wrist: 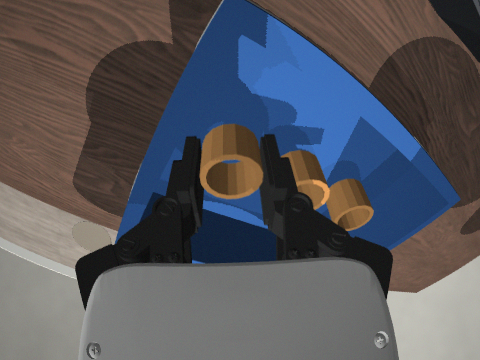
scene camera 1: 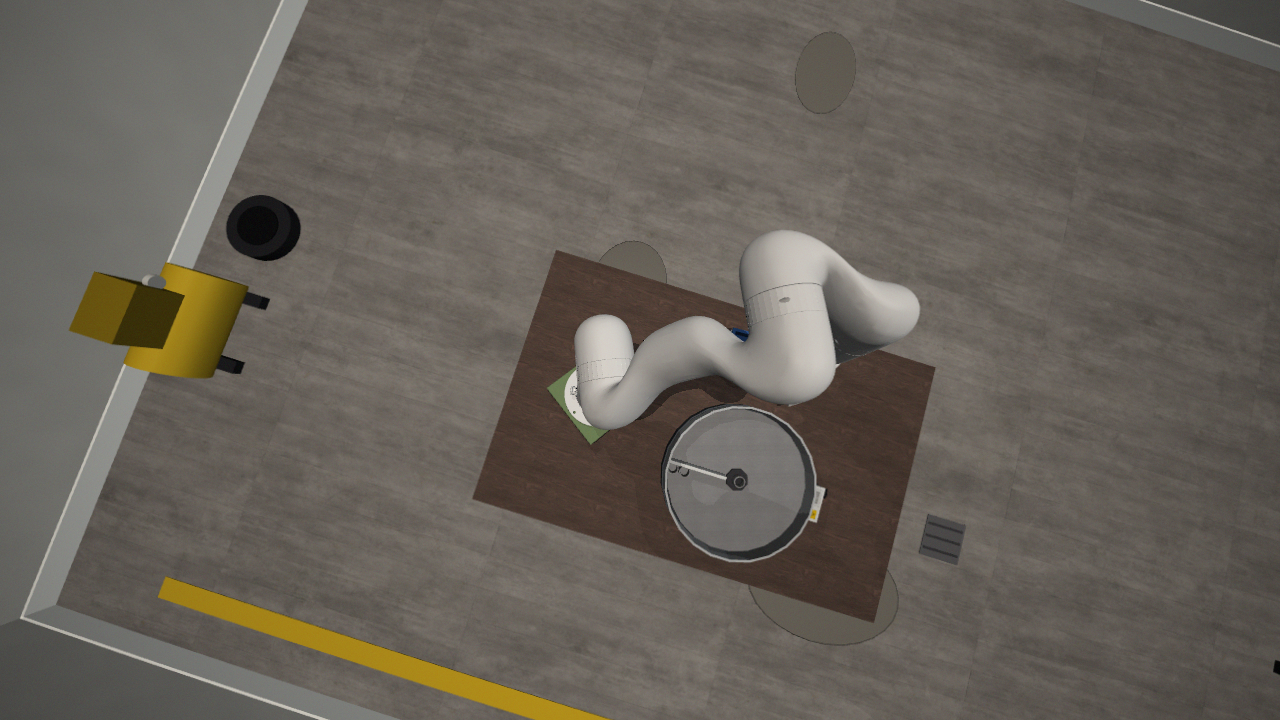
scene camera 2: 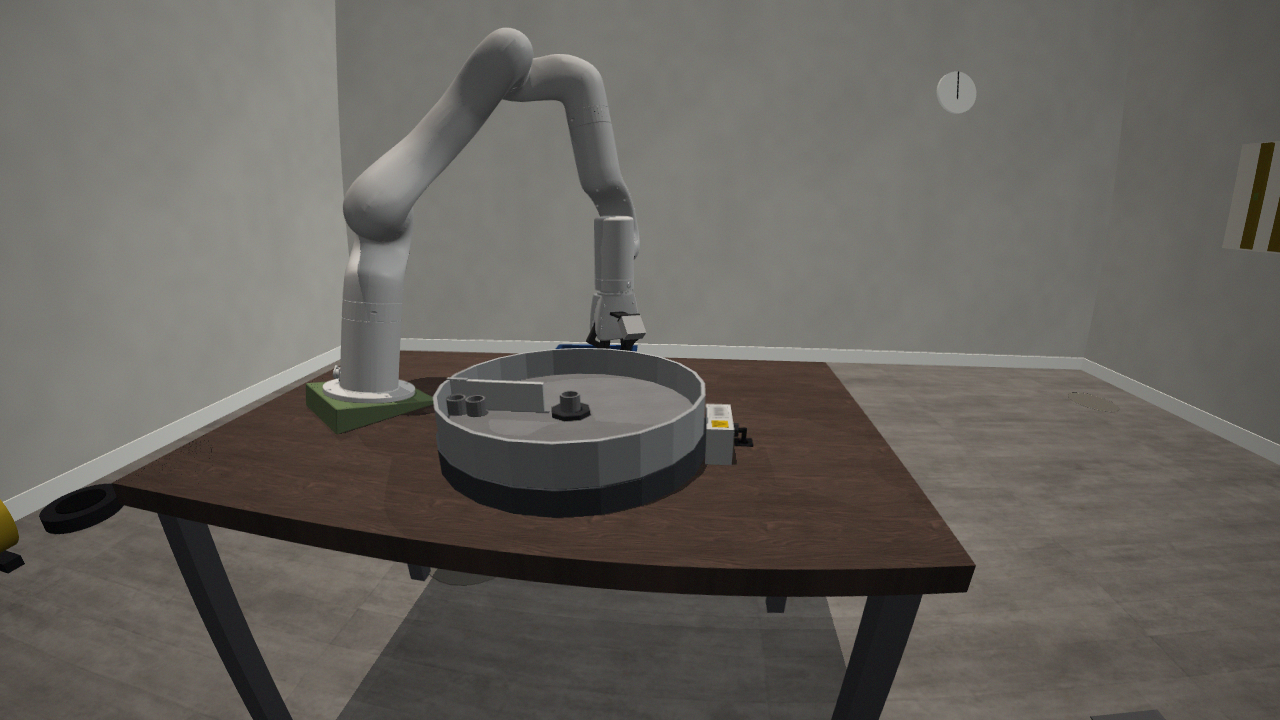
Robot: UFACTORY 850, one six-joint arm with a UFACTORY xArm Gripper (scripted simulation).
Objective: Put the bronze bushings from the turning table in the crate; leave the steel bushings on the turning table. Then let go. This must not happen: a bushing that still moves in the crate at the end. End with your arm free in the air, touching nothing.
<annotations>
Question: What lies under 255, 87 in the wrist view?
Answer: A blue crate.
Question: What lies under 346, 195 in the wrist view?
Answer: A bronze bushing.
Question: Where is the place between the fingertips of my gripper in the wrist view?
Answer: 230, 155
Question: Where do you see a bronze bushing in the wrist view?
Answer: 309, 177
</annotations>
